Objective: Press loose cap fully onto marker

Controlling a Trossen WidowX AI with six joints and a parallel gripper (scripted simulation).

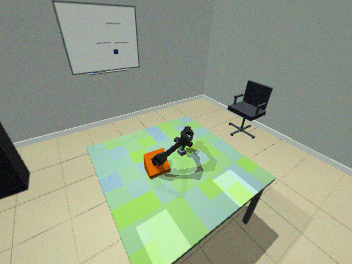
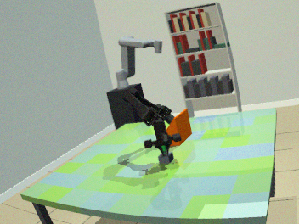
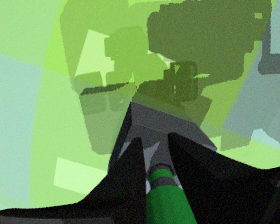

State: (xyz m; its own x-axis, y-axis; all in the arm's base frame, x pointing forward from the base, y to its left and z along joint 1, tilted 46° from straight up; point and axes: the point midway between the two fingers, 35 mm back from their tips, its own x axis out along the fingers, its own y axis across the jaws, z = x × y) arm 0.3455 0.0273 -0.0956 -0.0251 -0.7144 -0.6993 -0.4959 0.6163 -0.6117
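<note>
My gripper tip is 50 mm below the green marker cap, 20 mm past it and 10 mm to the left of it. Also, from my gripper tip: holder block 20 mm below, 20 mm behind, 10 mm to the right.
</note>
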